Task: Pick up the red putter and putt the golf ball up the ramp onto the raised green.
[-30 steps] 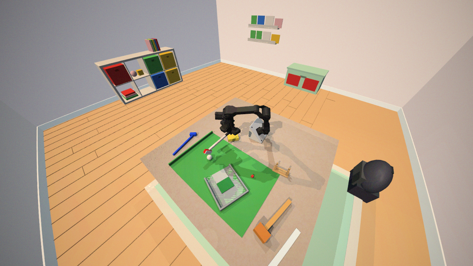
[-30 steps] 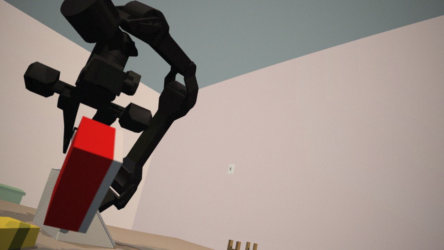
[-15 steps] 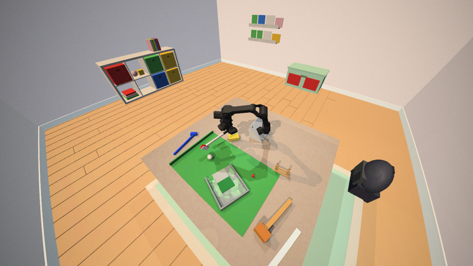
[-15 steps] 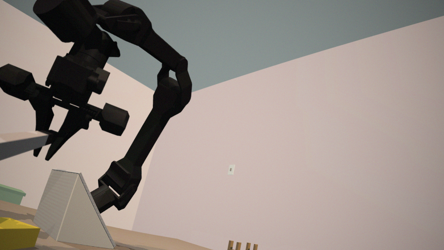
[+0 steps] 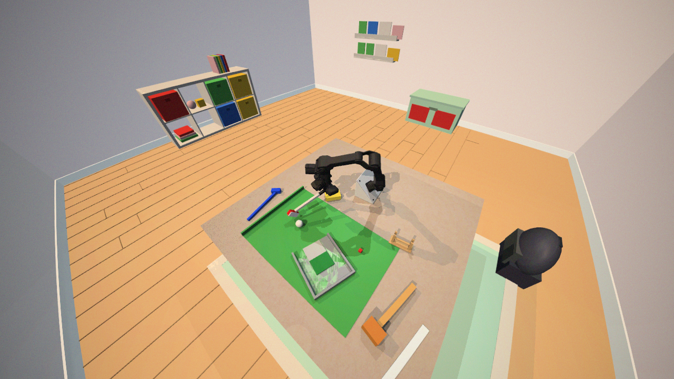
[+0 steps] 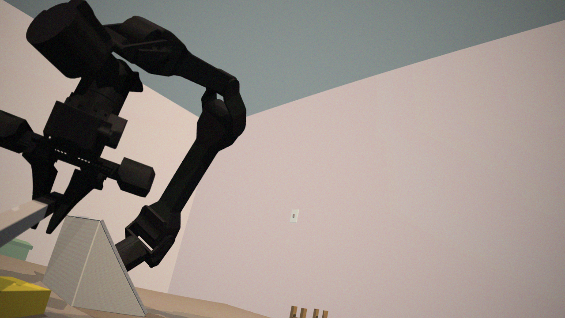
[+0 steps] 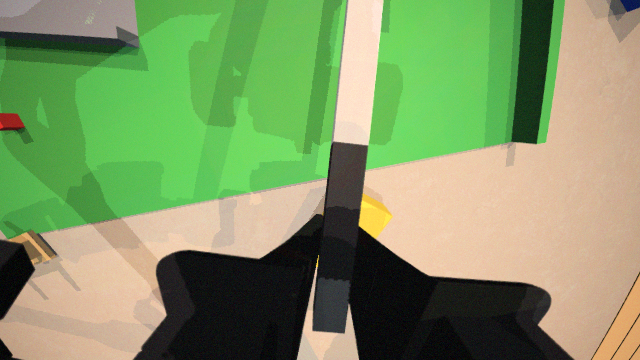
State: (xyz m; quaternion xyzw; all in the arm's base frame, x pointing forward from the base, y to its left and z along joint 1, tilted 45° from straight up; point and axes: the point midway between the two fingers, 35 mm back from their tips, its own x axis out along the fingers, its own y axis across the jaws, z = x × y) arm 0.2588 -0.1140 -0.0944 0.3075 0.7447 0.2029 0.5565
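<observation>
Right now my gripper tip is 80 mm above the yellow block, 70 mm past it and 10 mm to the left of it. The rest, counted from my gripper tip: red putter (120 mm ahead, 20 mm to the right); small red cube (360 mm to the left, 110 mm ahead, 90 mm below); white golf ball (230 mm ahead, 70 mm below, 10 mm to the left).
</observation>
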